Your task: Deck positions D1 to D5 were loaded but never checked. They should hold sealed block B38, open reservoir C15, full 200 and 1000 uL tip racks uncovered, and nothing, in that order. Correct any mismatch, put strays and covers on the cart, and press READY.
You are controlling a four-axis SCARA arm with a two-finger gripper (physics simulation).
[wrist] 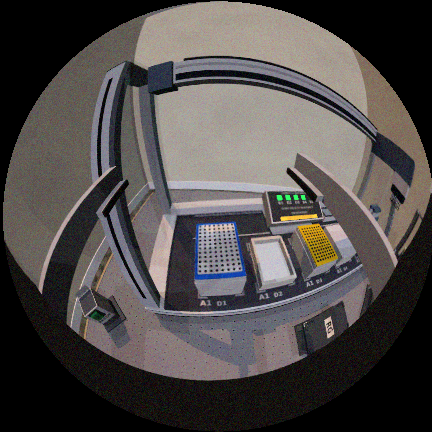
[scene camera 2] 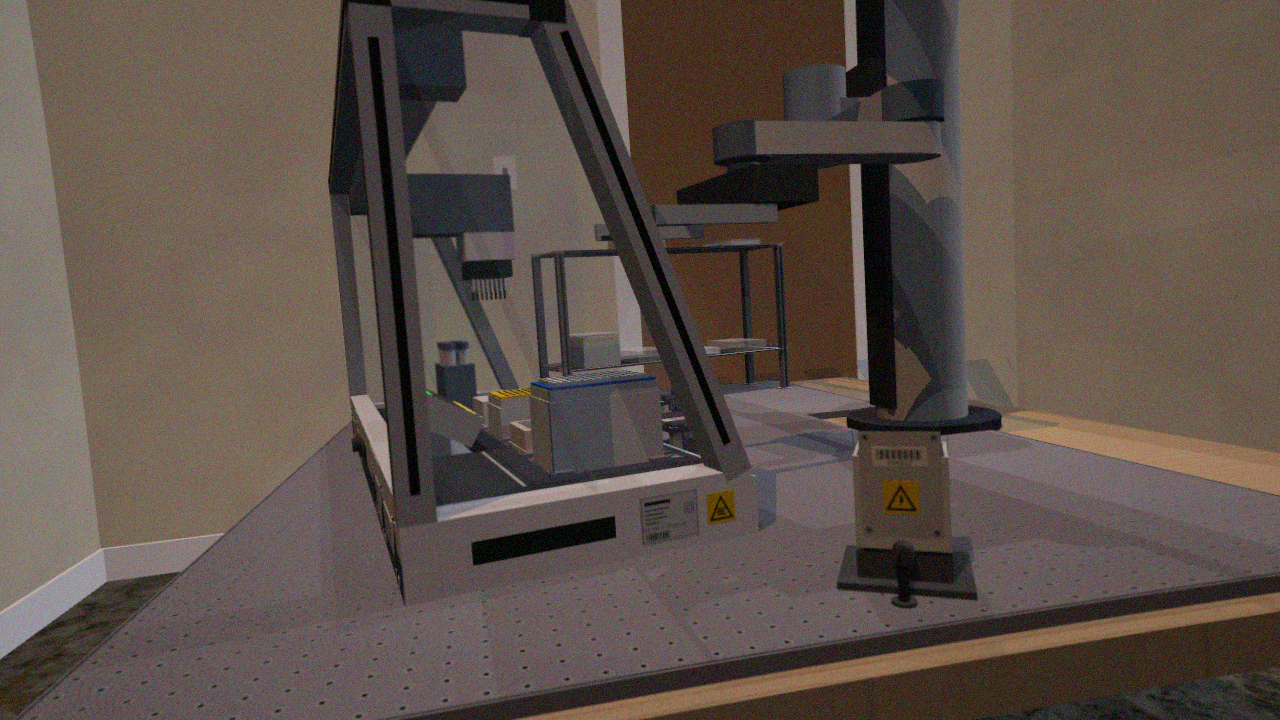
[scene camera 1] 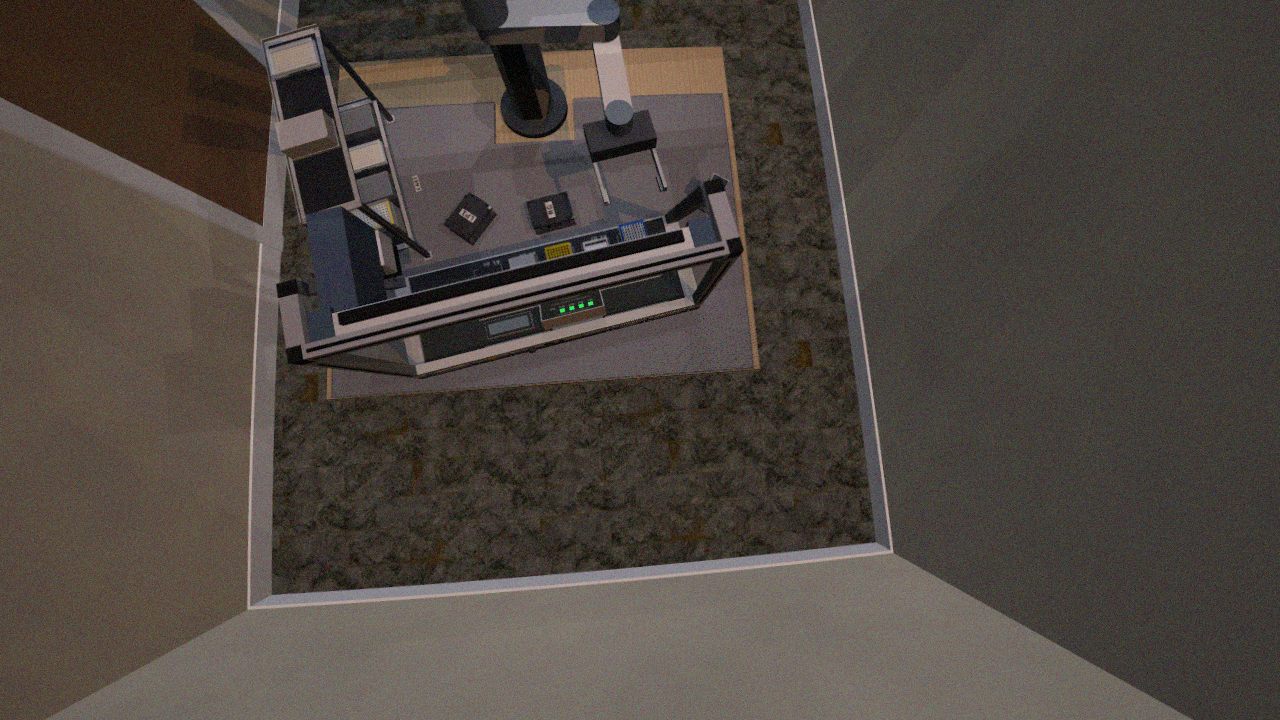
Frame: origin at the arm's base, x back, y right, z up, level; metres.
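Where they show: gripper, between the fingertips: (wrist: 205, 160) (scene camera 1: 636, 196); arm's base, origin of its link: (scene camera 2: 921, 425) (scene camera 1: 535, 108).
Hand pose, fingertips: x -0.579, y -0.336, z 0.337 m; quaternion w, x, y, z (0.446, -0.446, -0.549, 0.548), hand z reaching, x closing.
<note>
Things, the pixels of their top centre, and the offset from my fingertips. "spot": a spot on its surface instead.
- blue-rimmed tip rack, centre of its top: (scene camera 2: 592, 376) (wrist: 217, 245) (scene camera 1: 635, 239) dz -0.168, dx -0.046, dy -0.001 m
- open white reservoir, centre of its top: (wrist: 273, 256) (scene camera 1: 599, 256) dz -0.235, dx -0.069, dy +0.121 m
- yellow tip rack, centre of its top: (scene camera 2: 536, 389) (wrist: 318, 241) (scene camera 1: 561, 262) dz -0.205, dx -0.092, dy +0.243 m
- pale item, centre of its top: (wrist: 341, 239) (scene camera 1: 524, 273) dz -0.224, dx -0.115, dy +0.365 m
- two-level rack, a spot on its surface: (scene camera 2: 780, 313) (scene camera 1: 359, 79) spot: dz -0.140, dx +0.549, dy +0.862 m
- small device, centre of its top: (scene camera 2: 898, 419) (wrist: 80, 298) (scene camera 1: 719, 180) dz -0.196, dx +0.158, dy -0.295 m
My gripper (scene camera 1: 634, 195) (scene camera 2: 626, 223) (wrist: 205, 160) is open and empty, high above the table behind the deck's D1 end. A blue-rimmed tip rack (scene camera 1: 632, 230) (scene camera 2: 595, 420) (wrist: 218, 250) stands at D1. An open white reservoir (scene camera 1: 595, 242) (wrist: 272, 261) sits at D2; its code is not readable. A yellow tip rack (scene camera 1: 558, 251) (scene camera 2: 510, 393) (wrist: 318, 245) stands at D3. A pale item (scene camera 1: 521, 259) (wrist: 345, 239) sits at D4, partly hidden by my finger in the wrist view. The panel (scene camera 1: 572, 310) (wrist: 294, 210) shows several green lights and a yellow bar. D5 is unclear.
A two-level rack (scene camera 1: 358, 78) (scene camera 2: 780, 313) at the left carries a pale box (scene camera 1: 306, 132) (scene camera 2: 595, 349) and trays. Two dark labelled blocks (scene camera 1: 469, 225) (scene camera 1: 537, 217) lie behind the deck. The deck's gantry frame (scene camera 2: 393, 268) (wrist: 115, 125) rises around it. A small device (wrist: 97, 306) stands beyond D1.
</note>
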